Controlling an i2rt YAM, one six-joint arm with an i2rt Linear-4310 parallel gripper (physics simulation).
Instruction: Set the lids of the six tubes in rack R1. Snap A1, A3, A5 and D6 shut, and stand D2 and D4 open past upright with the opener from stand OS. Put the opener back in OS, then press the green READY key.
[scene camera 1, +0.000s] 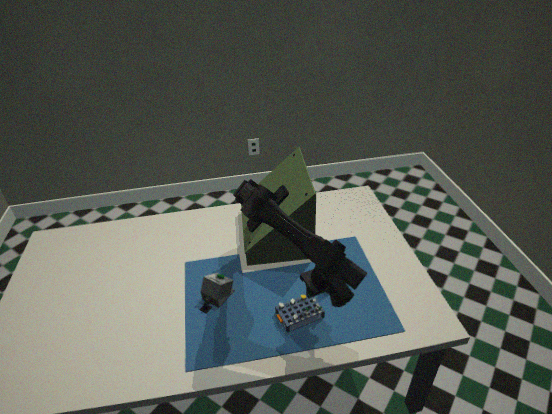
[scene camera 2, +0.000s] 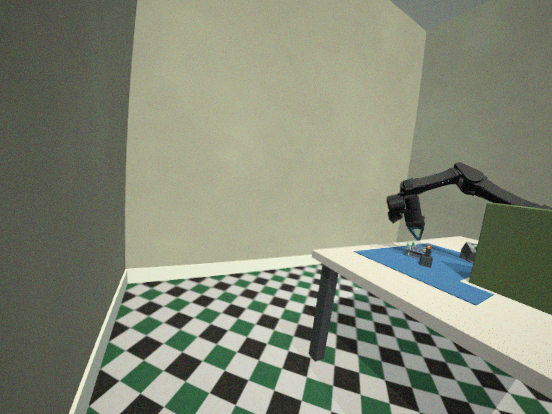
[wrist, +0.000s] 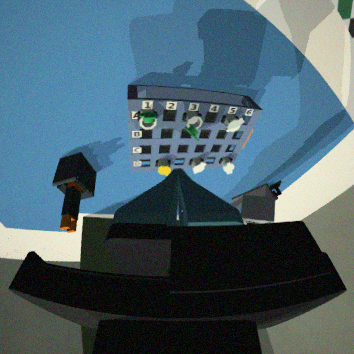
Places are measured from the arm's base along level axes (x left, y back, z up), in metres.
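Where they show: gripper, fingertip midpoint: (scene camera 1: 308, 296) (scene camera 2: 418, 240) (wrist: 177, 174); arm's base, link origin: (scene camera 2: 540, 249).
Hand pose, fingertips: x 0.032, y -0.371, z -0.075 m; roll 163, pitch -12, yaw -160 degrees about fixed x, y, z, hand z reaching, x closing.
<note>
Each offset is from my fingertips to the top centre of the thing. Level surfaces: height alone.
Rack R1 {dx -0.031, dy -0.003, dz -0.016 m} (scene camera 1: 301, 324) (scene camera 2: 417, 254) (wrist: 195, 94) stands on the blue mat. In the wrist view, A1 has a green lid {dx +0.029, dy -0.035, dz -0.016 m} (wrist: 148, 116) over its mouth; I cannot tell if it is snapped. At A3 a green lid {dx -0.010, dy -0.026, dz -0.016 m} (wrist: 192, 132) hangs open beside the round mouth. A5 has a whitish lid {dx -0.050, dy -0.036, dz -0.032 m} (wrist: 234, 123), D2 a yellow lid {dx -0.004, dy +0.031, dz -0.032 m} (wrist: 164, 170), D4 a white lid {dx -0.042, dy +0.024, dz -0.032 m} (wrist: 198, 167) and D6 a white lid {dx -0.080, dy +0.017, dz -0.029 m} (wrist: 228, 166); their angles are unclear. My gripper (scene camera 2: 417, 238) (wrist: 177, 174) is shut and empty, above the rack near row D. The opener (scene camera 2: 429, 247) (wrist: 69, 212) stands in stand OS {dx +0.091, dy +0.079, dz -0.034 m} (scene camera 2: 426, 261) (wrist: 75, 170).
A grey box {dx -0.261, dy +0.151, dz +0.010 m} (scene camera 1: 216, 291) (scene camera 2: 468, 251) (wrist: 257, 204) bears the green READY key {dx -0.245, dy +0.166, dz +0.001 m} (scene camera 1: 220, 276). A tall green panel (scene camera 1: 300, 180) (scene camera 2: 520, 255) stands at the edge of the blue mat {dz -0.074 m} (scene camera 1: 210, 345) (scene camera 2: 440, 285) (wrist: 50, 75), on the white table {dz -0.077 m} (scene camera 1: 110, 280).
</note>
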